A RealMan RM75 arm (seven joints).
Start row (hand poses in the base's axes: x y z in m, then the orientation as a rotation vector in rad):
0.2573 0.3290 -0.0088 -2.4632 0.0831 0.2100
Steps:
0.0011 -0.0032 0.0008 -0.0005 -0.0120 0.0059
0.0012 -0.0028 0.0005 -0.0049 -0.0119 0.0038
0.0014 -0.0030 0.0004 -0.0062 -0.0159 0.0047
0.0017 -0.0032 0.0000 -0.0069 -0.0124 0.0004
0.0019 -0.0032 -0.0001 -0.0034 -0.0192 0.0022
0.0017 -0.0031 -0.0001 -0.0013 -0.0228 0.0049
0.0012 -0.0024 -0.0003 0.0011 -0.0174 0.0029
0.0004 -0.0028 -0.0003 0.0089 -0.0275 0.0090
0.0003 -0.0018 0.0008 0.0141 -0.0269 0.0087
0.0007 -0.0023 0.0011 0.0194 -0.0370 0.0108
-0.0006 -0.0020 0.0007 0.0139 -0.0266 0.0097
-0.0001 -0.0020 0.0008 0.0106 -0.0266 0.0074
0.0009 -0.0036 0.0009 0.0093 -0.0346 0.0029
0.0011 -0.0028 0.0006 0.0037 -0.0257 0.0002
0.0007 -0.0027 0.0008 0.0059 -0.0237 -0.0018
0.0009 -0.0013 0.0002 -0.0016 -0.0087 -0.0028
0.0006 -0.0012 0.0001 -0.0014 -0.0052 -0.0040
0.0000 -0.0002 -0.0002 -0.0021 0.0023 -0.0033
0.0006 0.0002 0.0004 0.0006 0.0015 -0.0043
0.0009 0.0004 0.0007 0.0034 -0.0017 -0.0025
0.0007 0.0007 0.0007 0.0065 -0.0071 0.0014
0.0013 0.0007 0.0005 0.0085 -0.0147 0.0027
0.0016 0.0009 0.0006 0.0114 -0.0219 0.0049
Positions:
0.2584 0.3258 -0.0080 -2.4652 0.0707 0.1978
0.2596 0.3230 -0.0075 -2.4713 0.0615 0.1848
0.2610 0.3200 -0.0071 -2.4790 0.0496 0.1672
0.2627 0.3168 -0.0071 -2.4868 0.0445 0.1521
0.2646 0.3136 -0.0072 -2.4915 0.0340 0.1292
0.2663 0.3105 -0.0073 -2.4942 0.0185 0.1028
0.2675 0.3081 -0.0076 -2.4939 0.0076 0.0823
0.2679 0.3053 -0.0079 -2.4861 -0.0154 0.0517
0.2682 0.3035 -0.0071 -2.4726 -0.0378 0.0218
0.2689 0.3012 -0.0060 -2.4534 -0.0670 -0.0196
0.2683 0.2992 -0.0053 -2.4391 -0.0902 -0.0483
0.2682 0.2972 -0.0045 -2.4278 -0.1106 -0.0777
0.2691 0.2936 -0.0036 -2.4175 -0.1291 -0.1187
0.2702 0.2908 -0.0030 -2.4128 -0.1407 -0.1498
0.2709 0.2881 -0.0022 -2.4059 -0.1487 -0.1794
0.2718 0.2868 -0.0020 -2.4073 -0.1495 -0.1911
0.2724 0.2856 -0.0019 -2.4088 -0.1473 -0.1992
0.2724 0.2854 -0.0021 -2.4114 -0.1426 -0.1979
0.2730 0.2856 -0.0017 -2.4114 -0.1367 -0.1981
0.2739 0.2860 -0.0010 -2.4082 -0.1340 -0.2014
0.2746 0.2867 -0.0003 -2.4011 -0.1381 -0.2095
0.2759 0.2874 0.0002 -2.3912 -0.1469 -0.2261
0.2775 0.2883 0.0008 -2.3774 -0.1612 -0.2503

